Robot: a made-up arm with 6 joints. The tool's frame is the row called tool. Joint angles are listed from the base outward. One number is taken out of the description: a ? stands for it. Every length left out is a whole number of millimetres.
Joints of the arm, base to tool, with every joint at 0 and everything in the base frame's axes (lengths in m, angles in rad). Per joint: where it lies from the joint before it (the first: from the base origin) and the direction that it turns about. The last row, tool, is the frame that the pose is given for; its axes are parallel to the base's.
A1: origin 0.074 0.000 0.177 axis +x
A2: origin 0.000 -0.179 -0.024 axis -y
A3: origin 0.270 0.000 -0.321 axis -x
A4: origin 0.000 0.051 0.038 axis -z
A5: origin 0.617 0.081 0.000 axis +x
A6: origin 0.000 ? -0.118 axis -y
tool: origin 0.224 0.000 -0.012
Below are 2 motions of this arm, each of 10 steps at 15 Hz.
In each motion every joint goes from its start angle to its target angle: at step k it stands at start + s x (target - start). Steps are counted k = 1, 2, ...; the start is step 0. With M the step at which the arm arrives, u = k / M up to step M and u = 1 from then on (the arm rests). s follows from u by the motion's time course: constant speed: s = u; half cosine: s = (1 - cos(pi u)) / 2; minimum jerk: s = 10 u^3 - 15 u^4 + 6 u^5.
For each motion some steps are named. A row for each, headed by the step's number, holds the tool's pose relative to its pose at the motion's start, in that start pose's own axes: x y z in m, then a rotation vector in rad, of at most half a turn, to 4 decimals.
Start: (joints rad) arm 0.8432 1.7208 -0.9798 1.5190 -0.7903 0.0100
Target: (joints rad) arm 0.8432 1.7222 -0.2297 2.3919 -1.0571 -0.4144
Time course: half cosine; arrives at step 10
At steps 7, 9, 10:
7: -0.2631 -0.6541 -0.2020 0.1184 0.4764 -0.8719
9: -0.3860 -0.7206 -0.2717 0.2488 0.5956 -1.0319
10: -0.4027 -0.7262 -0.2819 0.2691 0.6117 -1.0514

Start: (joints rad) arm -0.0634 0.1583 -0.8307 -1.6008 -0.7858 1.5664
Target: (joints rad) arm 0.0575 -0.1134 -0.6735 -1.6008 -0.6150 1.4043
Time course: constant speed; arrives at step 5
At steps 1, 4, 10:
1: -0.0179 -0.0013 -0.0079 -0.0241 0.0660 -0.0699
4: -0.0727 0.0008 -0.0303 -0.0806 0.2484 -0.2969
10: -0.0909 0.0040 -0.0376 -0.0934 0.3036 -0.3779

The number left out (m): 0.076
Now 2 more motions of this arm.
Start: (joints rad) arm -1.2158 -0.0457 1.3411 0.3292 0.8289 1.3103
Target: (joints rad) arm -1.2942 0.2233 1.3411 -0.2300 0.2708 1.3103
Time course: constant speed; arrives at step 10
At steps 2, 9, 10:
2: -0.0218 0.0368 -0.0224 0.0199 0.0302 0.1331
9: -0.1107 0.1416 -0.0669 0.1099 0.0929 0.6137
10: -0.1246 0.1528 -0.0691 0.1250 0.0963 0.6838

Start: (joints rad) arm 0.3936 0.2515 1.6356 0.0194 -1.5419 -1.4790
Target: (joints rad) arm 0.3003 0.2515 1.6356 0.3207 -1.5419 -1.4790
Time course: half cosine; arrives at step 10
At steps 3, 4, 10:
3: 0.0406 -0.0036 -0.0200 0.0058 0.0622 -0.0190
4: 0.0672 -0.0067 -0.0348 0.0104 0.1043 -0.0317
10: 0.1818 -0.0278 -0.1174 0.0390 0.3014 -0.0894

